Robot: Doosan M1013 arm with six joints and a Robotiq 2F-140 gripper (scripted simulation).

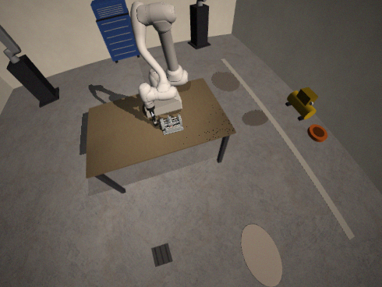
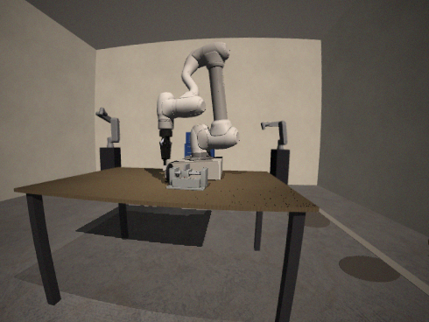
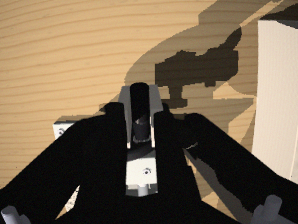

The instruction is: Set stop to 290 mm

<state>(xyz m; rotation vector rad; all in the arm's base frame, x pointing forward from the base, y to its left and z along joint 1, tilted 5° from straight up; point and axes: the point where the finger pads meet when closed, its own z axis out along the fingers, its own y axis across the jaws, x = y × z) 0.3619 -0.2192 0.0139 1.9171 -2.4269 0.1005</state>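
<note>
My gripper is now 70 mm short of the grey stop fixture, 120 mm to the right of it and 20 mm above it. From my hand the other things lie so: black handwheel handle (20 mm below).
</note>
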